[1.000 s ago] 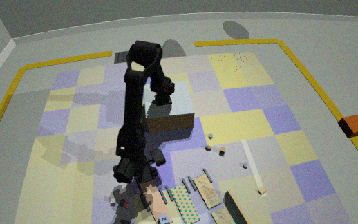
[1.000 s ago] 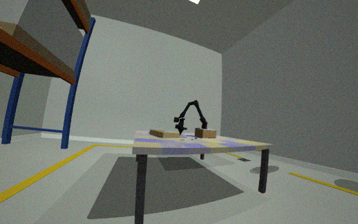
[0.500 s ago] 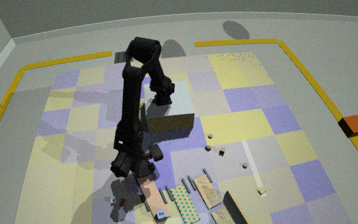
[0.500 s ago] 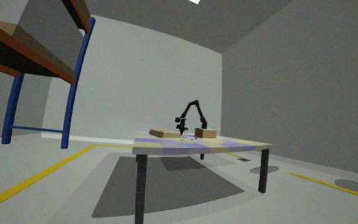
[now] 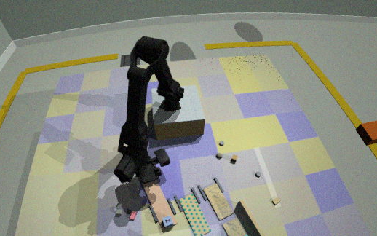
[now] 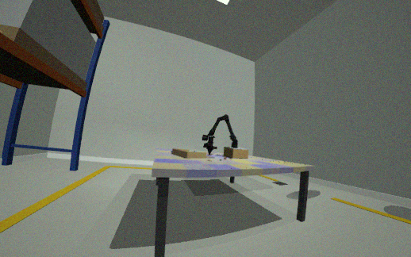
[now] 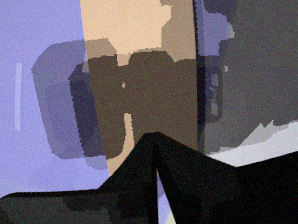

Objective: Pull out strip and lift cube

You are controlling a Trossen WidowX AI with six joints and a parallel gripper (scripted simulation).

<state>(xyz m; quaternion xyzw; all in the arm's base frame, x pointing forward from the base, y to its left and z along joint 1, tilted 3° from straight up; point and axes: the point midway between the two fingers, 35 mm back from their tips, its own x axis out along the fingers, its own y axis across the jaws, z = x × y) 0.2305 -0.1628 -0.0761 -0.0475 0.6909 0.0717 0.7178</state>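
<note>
The grey-blue cube marked n lies 190 mm ahead of my gripper tip, 40 mm to the left of it and 20 mm above it. Also, from my gripper tip: pink block: 140 mm ahead, 80 mm to the right.
</note>
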